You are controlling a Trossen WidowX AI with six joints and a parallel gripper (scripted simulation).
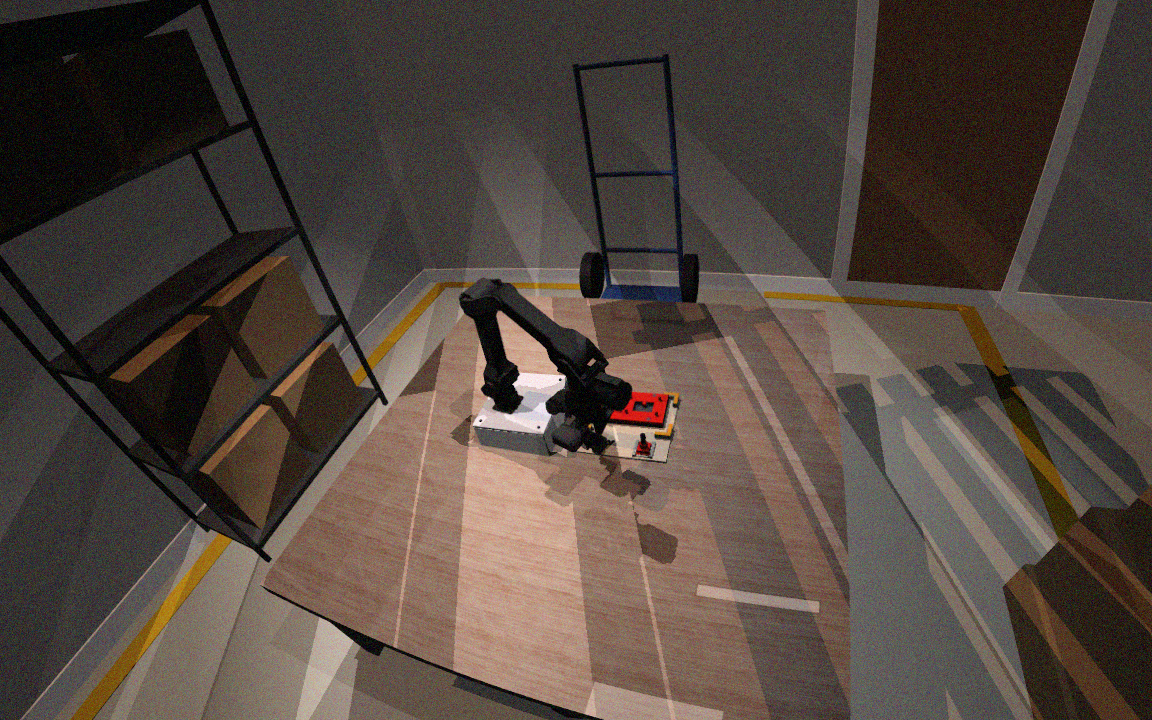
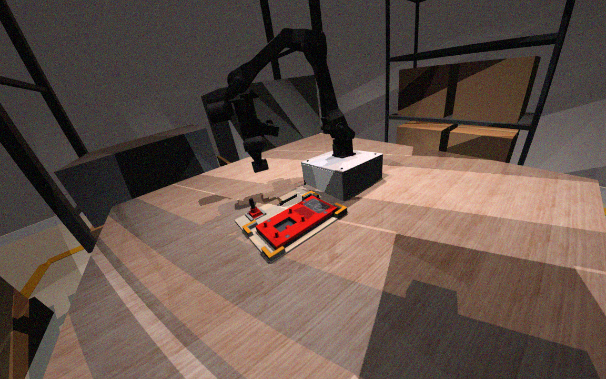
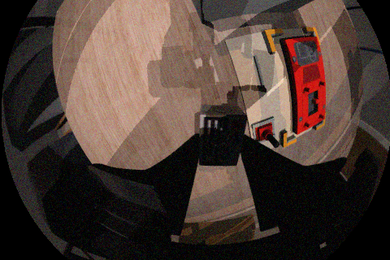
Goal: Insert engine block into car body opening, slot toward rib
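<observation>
My gripper tip is now 80 mm short of the dark post, 100 mm to the right of it and 90 mm above it. Also, from my gripper tip: grey engine block: 10 mm below.
</observation>
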